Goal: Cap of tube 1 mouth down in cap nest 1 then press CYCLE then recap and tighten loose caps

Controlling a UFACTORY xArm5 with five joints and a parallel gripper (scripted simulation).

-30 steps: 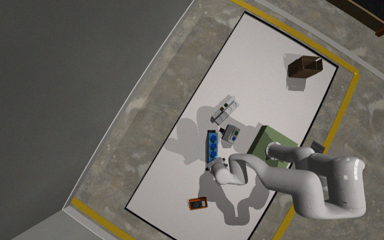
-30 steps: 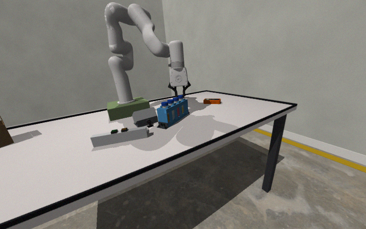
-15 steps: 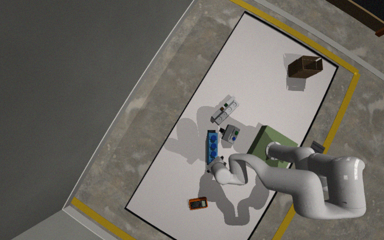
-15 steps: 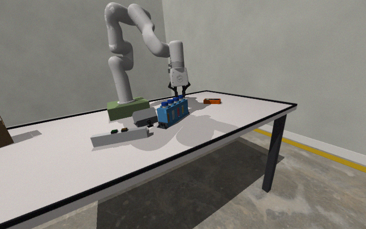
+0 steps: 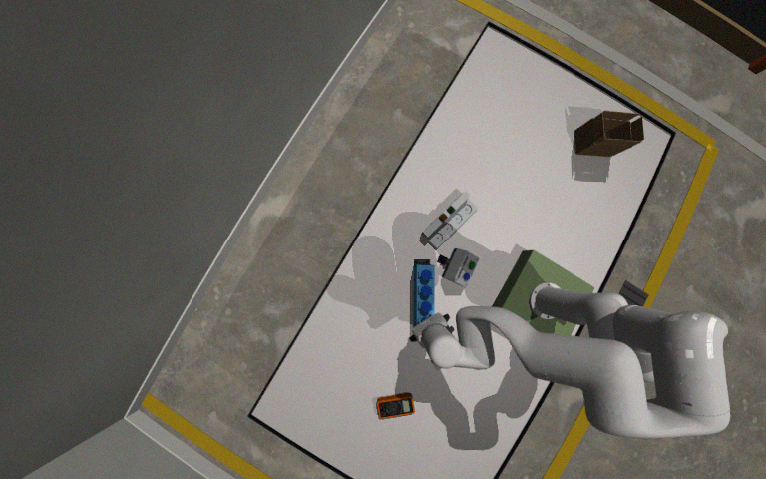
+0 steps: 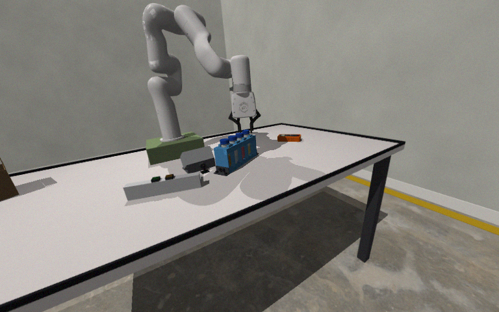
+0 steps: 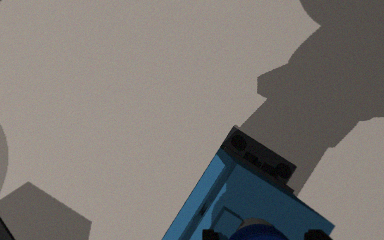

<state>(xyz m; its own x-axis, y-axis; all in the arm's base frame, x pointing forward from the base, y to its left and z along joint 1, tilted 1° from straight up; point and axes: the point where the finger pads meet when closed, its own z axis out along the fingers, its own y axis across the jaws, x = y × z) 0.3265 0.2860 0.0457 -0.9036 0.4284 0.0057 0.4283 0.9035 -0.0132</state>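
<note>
Right now the blue cap is 10 mm below my hand. From my hand the other things lie so: green key (40 mm behind, 250 mm to the right, 60 mm below); grey key housing (30 mm behind, 230 mm to the right, 80 mm below); blue key (50 mm behind, 210 mm to the right, 60 mm below).
</note>
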